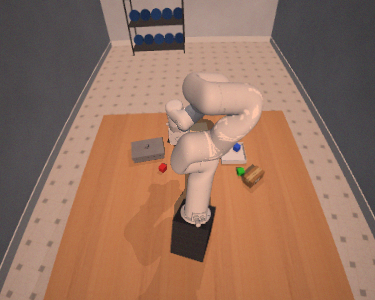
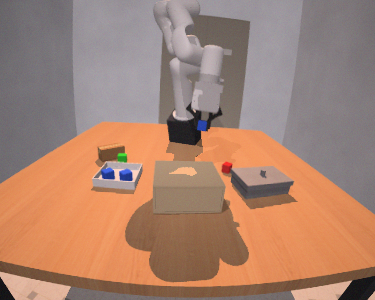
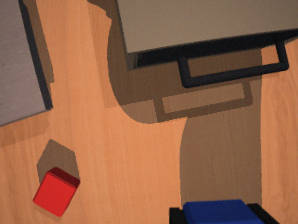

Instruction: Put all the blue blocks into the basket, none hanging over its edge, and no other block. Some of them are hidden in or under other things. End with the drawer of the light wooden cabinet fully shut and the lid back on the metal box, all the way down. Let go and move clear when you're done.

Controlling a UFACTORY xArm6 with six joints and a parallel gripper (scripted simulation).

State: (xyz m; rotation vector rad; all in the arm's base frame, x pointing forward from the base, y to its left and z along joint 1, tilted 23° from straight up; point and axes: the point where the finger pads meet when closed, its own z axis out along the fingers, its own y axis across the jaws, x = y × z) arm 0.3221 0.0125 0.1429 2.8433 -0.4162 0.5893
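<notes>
My gripper is now 30 cm to the left of the white basket, 17 cm above it and 4 cm short of it. The rest, counted from my hand: drawer 17 cm ahead, 14 cm below, 9 cm to the right; then light wooden cabinet 18 cm ahead, 14 cm below, 10 cm to the right; then red block 17 cm below, 11 cm to the left, 3 cm ahead.
</notes>
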